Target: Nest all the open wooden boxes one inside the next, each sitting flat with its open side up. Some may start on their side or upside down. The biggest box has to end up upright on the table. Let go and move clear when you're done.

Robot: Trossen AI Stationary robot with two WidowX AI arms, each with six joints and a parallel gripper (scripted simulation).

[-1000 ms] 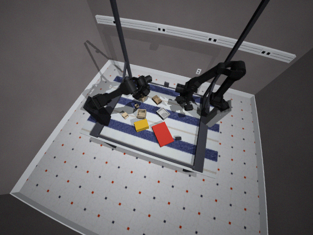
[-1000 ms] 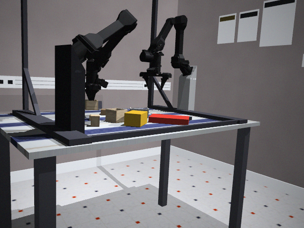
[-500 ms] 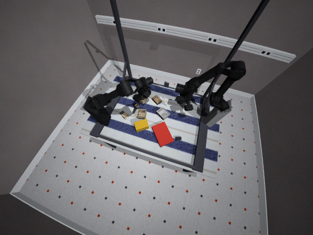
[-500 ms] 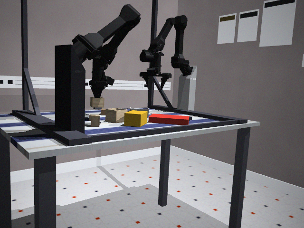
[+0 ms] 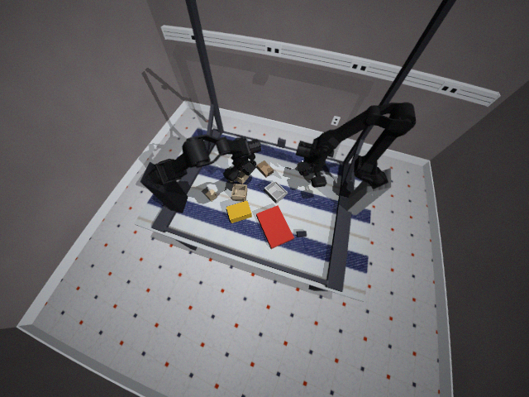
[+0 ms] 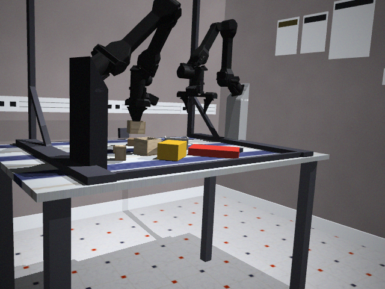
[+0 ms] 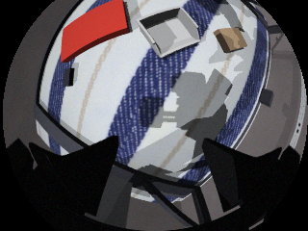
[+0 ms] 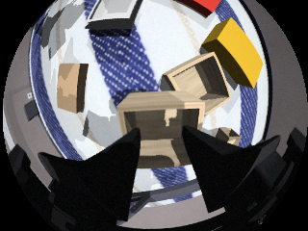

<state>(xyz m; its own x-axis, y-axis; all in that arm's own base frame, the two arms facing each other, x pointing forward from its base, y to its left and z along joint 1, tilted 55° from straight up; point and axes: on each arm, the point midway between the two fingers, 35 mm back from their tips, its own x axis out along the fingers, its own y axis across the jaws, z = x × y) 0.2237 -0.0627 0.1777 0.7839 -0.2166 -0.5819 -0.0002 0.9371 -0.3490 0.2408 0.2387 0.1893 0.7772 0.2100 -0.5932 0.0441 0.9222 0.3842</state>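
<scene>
The medium wooden box lies 50 mm below my right hand. From my right hand the other things lie so: white box: 190 mm to the left, 110 mm below, 60 mm ahead; tiny wooden box: 130 mm below, 70 mm to the right, 30 mm behind; brown block: 130 mm to the left, 120 mm below, 110 mm behind.
</scene>
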